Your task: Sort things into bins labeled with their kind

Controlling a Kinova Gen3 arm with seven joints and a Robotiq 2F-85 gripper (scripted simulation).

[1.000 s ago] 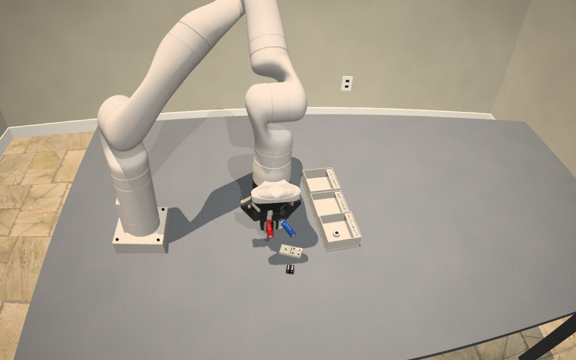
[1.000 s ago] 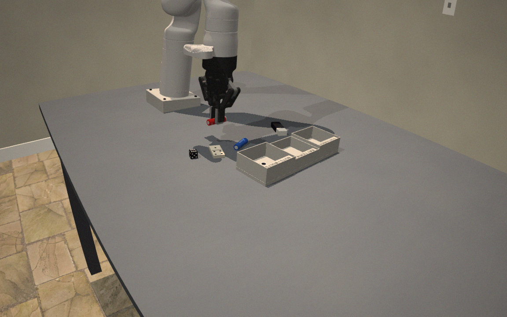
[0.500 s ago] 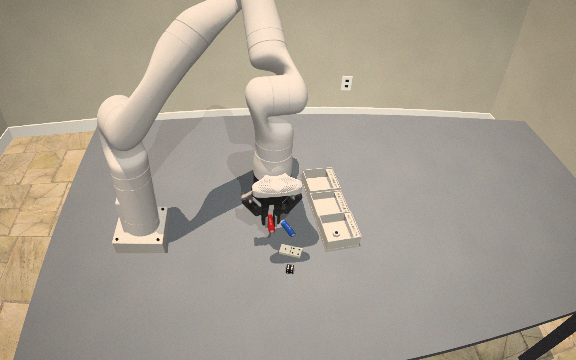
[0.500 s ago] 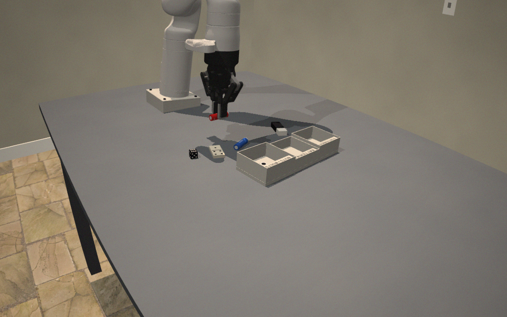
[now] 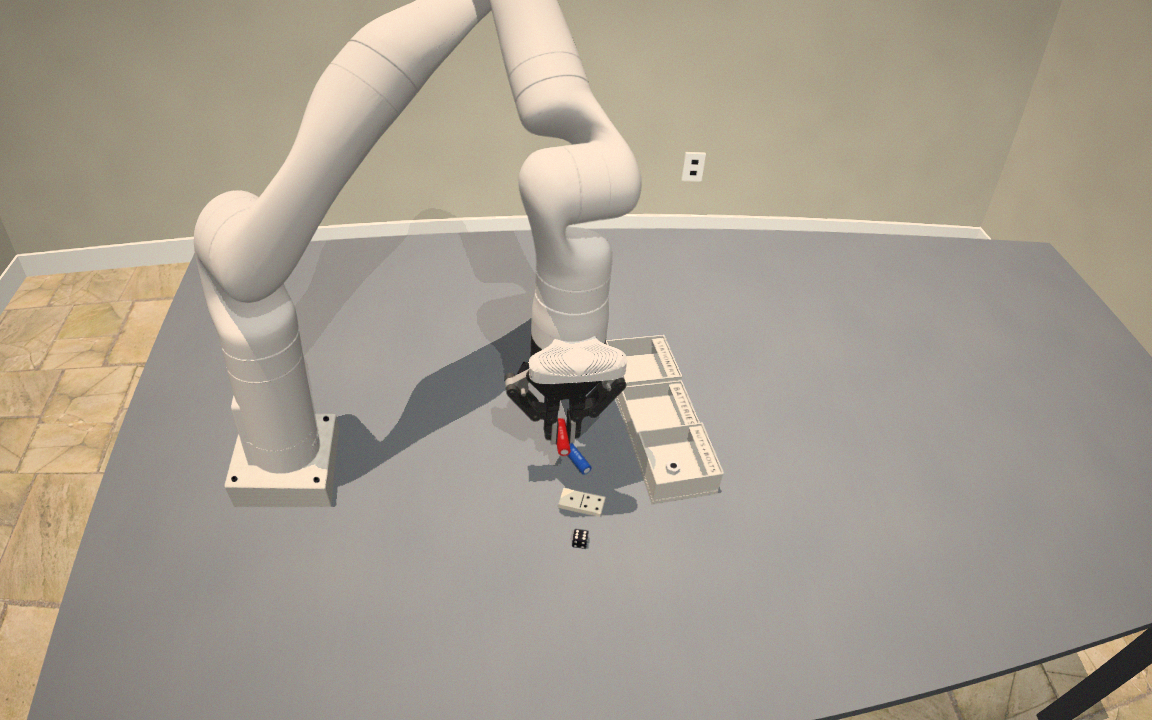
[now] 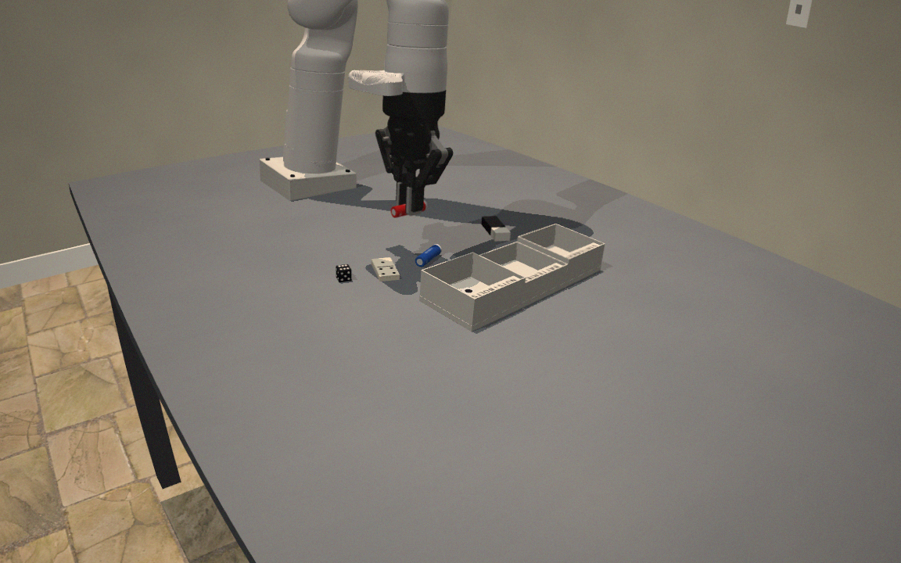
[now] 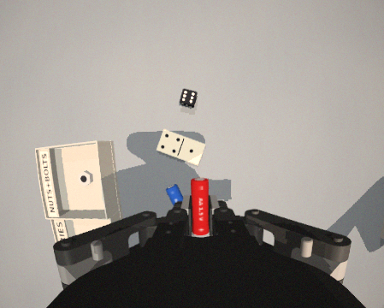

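My hand is 14 cm short of the bin row, 7 cm to the right of it and 6 cm above it. Also, from my hand: blue battery: 2 cm ahead, 2 cm to the left, 8 cm below; red battery: 2 cm below; cream domino: 2 cm ahead, 5 cm to the right, 8 cm below.
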